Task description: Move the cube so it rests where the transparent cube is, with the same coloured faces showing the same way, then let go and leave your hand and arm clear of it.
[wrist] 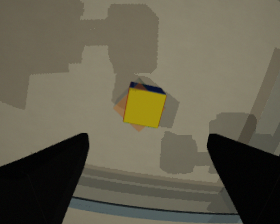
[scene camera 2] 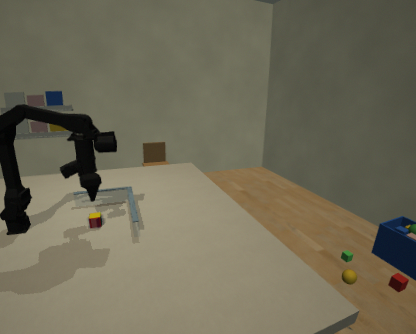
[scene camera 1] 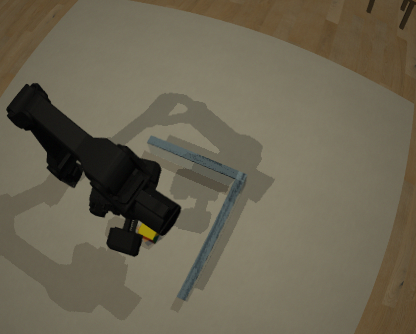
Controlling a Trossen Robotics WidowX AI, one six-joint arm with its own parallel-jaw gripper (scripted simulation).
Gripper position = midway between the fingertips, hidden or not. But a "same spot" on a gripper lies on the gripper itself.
gripper: wrist 149,140; scene camera 2; scene camera 1
same spot on gripper: (scene camera 1: 120,240) = (scene camera 2: 89,175)
